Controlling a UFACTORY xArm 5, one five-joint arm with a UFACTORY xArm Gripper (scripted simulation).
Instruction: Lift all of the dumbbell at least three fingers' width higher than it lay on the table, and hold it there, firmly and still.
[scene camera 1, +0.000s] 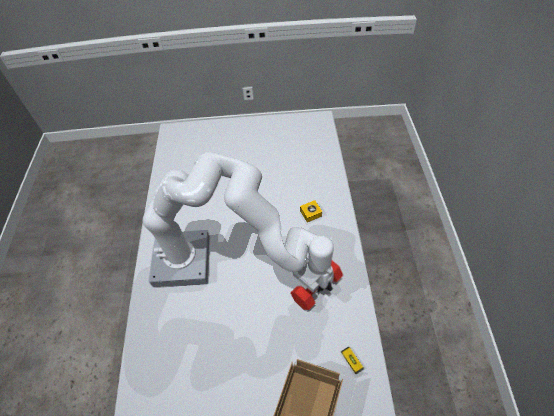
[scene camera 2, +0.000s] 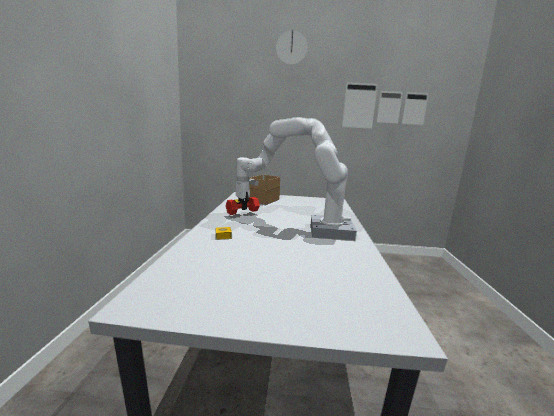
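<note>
A cardboard box (scene camera 2: 268, 190) can be seen in the robot's scene.
</note>
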